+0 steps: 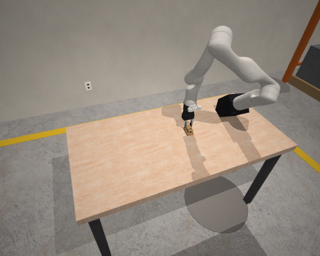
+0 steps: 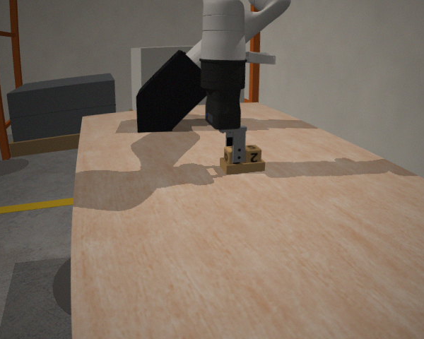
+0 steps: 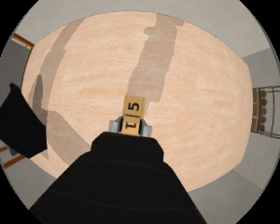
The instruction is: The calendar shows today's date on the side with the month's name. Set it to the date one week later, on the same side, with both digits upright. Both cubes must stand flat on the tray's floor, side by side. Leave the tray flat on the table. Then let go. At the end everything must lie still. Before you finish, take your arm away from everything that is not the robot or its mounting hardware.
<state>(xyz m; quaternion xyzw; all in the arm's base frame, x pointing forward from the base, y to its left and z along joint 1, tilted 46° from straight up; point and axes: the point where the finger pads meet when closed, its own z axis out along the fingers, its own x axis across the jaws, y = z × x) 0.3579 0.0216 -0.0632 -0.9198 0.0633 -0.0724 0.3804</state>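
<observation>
My hand is 30 mm above the wooden tray and 20 mm to the right of it.
</observation>
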